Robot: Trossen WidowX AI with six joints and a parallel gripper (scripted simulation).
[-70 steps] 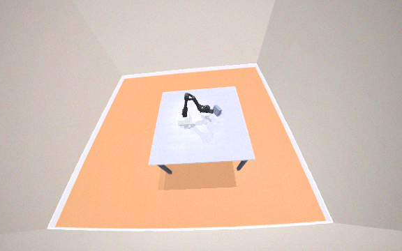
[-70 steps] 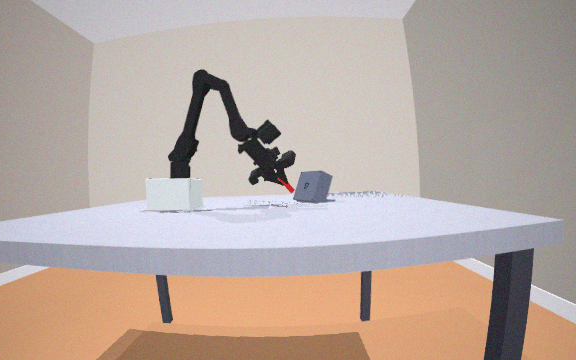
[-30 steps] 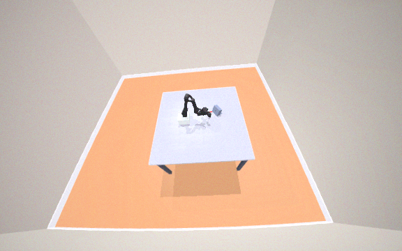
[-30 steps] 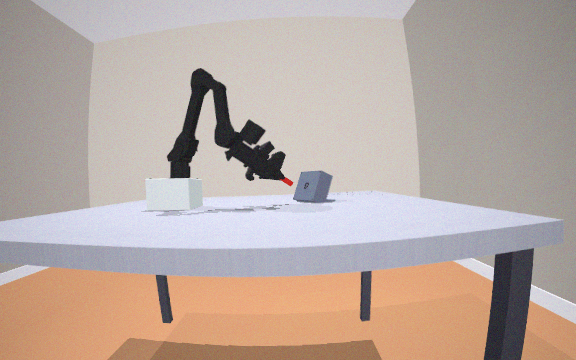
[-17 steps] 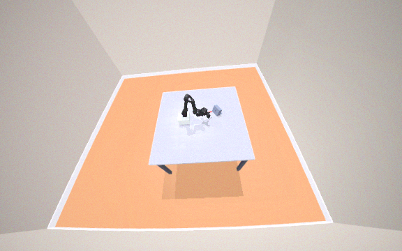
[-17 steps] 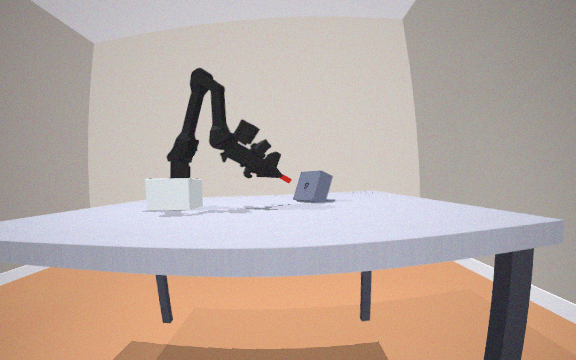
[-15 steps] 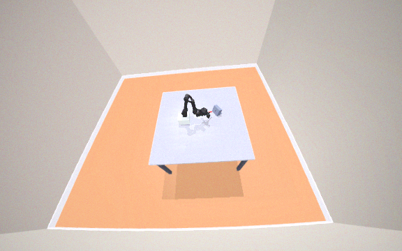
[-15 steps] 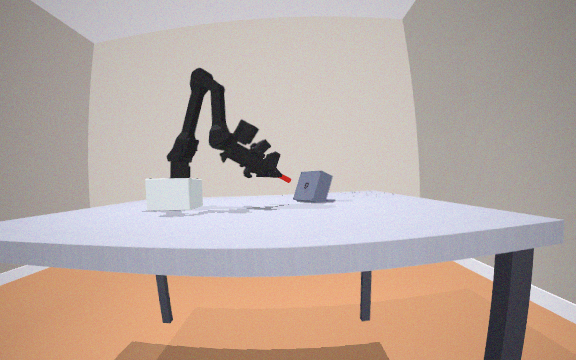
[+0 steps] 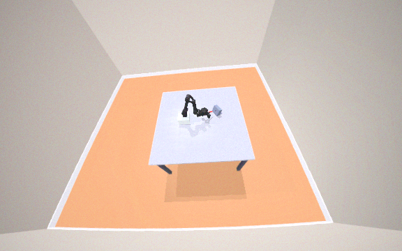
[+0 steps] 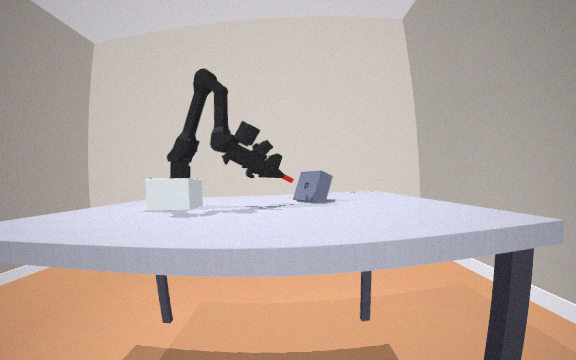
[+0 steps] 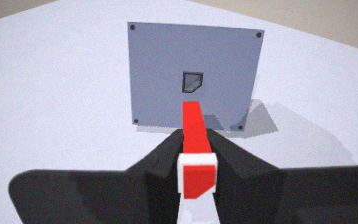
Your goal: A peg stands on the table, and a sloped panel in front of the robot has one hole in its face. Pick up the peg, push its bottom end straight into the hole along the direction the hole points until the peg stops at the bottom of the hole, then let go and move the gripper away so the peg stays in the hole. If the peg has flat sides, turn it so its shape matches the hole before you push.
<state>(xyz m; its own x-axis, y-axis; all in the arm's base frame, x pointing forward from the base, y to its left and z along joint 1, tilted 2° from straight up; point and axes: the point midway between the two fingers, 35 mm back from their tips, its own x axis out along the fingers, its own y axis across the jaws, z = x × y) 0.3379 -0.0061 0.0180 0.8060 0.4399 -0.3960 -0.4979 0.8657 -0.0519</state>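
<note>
My gripper tip is now 110 mm short of the grey sloped panel, 50 mm to the right of it and 50 mm above it. Round my gripper tip: red peg (10 mm to the right, 10 mm behind, 10 mm above).
</note>
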